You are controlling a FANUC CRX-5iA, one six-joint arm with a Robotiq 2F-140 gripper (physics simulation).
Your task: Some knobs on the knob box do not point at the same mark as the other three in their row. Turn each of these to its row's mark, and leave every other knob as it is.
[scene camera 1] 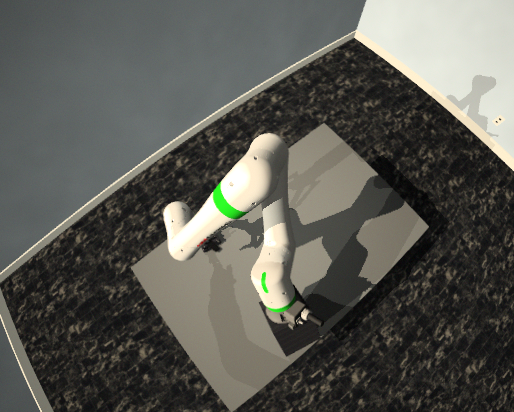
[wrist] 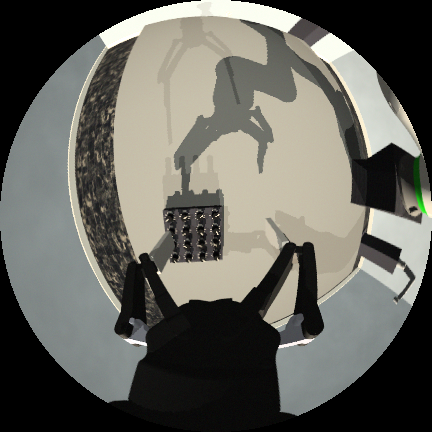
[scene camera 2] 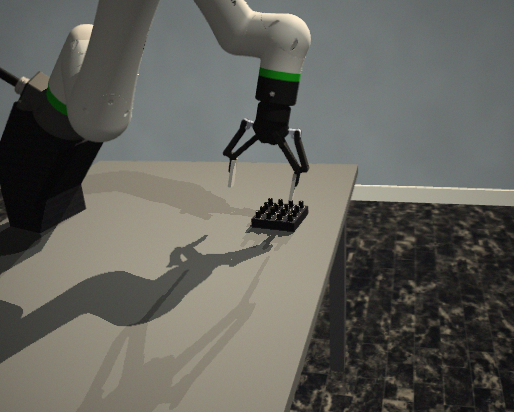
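Note:
The dark knob box stands near the table's edge, with upright black knobs in rows of four on its top. The knobs are too small and dark to tell which marks they point at. My gripper is open and empty above the table. In scene camera 2, one finger is over or behind the box's far side and the other is off to its left. In the wrist view, the left finger overlaps the box's left edge and hides part of it. In scene camera 1 the arm covers much of that area, and the box cannot be made out clearly.
The pale table carries the box and several arm shadows. The robot's dark base stands at the opposite end from the box. A table edge and the dark patterned floor lie beyond the box.

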